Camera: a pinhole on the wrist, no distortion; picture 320 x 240 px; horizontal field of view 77.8 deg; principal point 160.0 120.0 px. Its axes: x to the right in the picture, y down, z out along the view. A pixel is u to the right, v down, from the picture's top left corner.
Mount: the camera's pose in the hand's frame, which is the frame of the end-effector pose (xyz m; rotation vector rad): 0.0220 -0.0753 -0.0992 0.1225 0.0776 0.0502
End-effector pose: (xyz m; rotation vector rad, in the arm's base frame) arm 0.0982 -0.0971 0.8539 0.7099 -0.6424 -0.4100
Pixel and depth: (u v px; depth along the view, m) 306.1 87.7 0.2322
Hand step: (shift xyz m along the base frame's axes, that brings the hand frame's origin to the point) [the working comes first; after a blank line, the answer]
In the camera's frame: 0.1711 -0.0378 0.2322

0.0638 -0.2606 0.0578
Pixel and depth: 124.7 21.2 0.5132
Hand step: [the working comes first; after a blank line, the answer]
In the camera's frame: -0.0914 -0.2557 0.5132

-0.3192 -0.4449 -0.0634
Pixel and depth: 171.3 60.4 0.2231
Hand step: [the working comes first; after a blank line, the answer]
In the camera's frame: 0.0127 -0.0671 0.2231

-0.0559 -0.1994 -0.0314
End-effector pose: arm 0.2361 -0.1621 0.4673 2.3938 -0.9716 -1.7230
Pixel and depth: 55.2 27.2 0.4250
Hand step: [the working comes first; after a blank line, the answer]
In the camera's frame: -0.2246 -0.1989 0.4250

-0.1463 0.4495 -0.1125
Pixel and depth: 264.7 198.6 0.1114
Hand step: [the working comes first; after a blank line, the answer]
In the camera's frame: 0.0588 0.0442 0.1114

0.0253 -0.0066 -0.0941
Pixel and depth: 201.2 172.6 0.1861
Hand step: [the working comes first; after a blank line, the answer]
In the camera's frame: 0.0387 0.0494 0.1861

-0.0411 0.0288 -0.1131
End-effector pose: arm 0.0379 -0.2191 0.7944 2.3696 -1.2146 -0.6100
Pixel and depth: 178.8 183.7 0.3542
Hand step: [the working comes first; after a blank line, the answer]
In the camera's frame: 0.0336 0.1138 0.3542

-0.1007 -0.1043 -0.2330
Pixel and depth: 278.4 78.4 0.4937
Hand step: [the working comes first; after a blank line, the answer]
In the camera's frame: 0.2948 -0.1036 0.4937

0.1384 -0.2342 -0.4797
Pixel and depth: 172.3 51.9 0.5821
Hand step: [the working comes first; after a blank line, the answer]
In the camera's frame: 0.0361 -0.1999 0.5821

0.0354 0.0197 -0.5742
